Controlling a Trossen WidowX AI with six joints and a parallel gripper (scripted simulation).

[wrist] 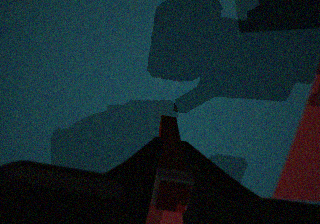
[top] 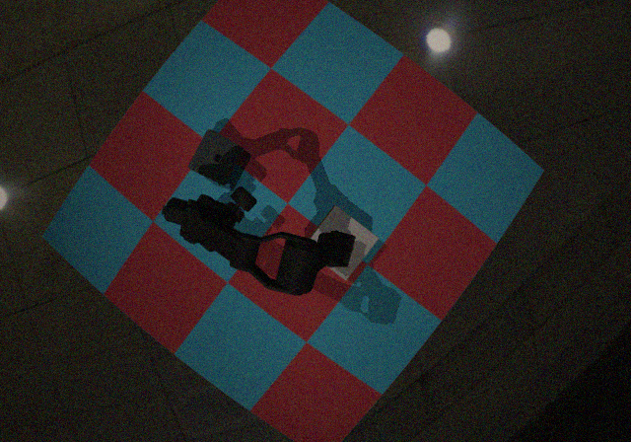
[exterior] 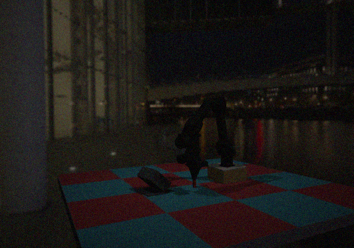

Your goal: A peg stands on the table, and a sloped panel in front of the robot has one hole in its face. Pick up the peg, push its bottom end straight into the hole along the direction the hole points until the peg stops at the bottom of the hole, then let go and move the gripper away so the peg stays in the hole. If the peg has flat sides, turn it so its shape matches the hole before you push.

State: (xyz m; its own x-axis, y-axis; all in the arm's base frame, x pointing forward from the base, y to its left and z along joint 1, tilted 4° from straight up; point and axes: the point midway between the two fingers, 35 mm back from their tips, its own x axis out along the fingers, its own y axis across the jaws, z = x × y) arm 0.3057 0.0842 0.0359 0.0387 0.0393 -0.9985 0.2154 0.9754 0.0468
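Right now the grey sloped panel is 15 cm ahead of my gripper tip and 13 cm to the right of it. Also, from my gripper tip: red peg (2 cm above).
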